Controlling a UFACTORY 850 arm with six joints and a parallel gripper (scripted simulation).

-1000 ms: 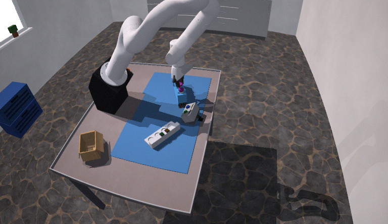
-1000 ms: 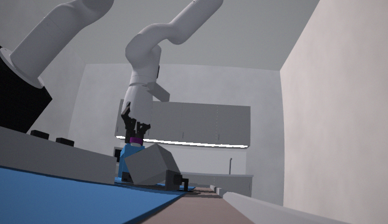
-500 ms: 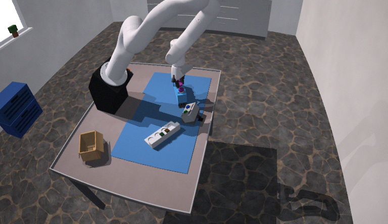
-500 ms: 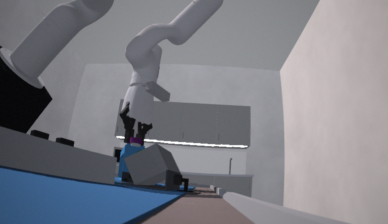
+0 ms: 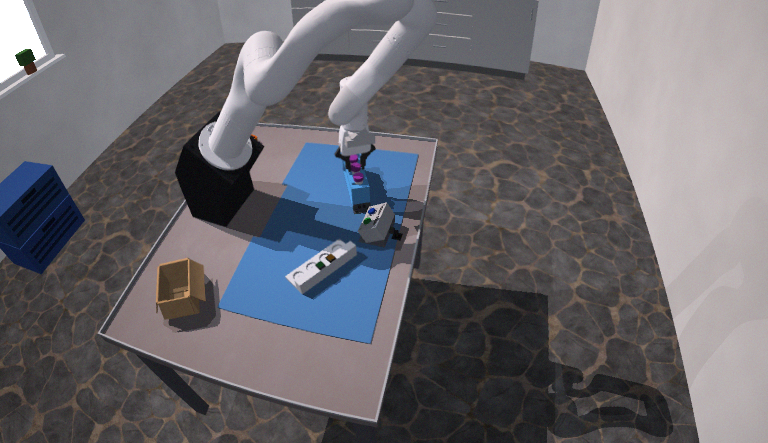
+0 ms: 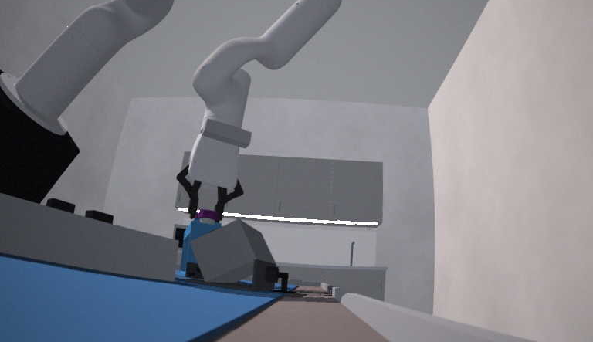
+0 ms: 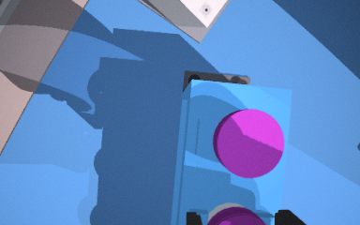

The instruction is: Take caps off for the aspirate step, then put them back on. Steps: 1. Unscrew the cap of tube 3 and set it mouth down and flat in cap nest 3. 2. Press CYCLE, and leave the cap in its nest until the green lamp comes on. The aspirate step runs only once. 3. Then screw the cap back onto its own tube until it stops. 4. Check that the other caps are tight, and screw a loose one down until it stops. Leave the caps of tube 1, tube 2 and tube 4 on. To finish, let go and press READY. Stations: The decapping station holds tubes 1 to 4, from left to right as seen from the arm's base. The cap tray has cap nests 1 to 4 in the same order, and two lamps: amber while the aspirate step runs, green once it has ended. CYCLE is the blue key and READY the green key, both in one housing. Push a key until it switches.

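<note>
The magenta cap lies 10 mm below my hand. From my hand the other things lie so: grey key housing: 170 mm to the right, 110 mm ahead, 80 mm below; then blue key: 140 mm to the right, 90 mm ahead, 60 mm below; then green key: 190 mm to the right, 90 mm ahead, 60 mm below.
</note>
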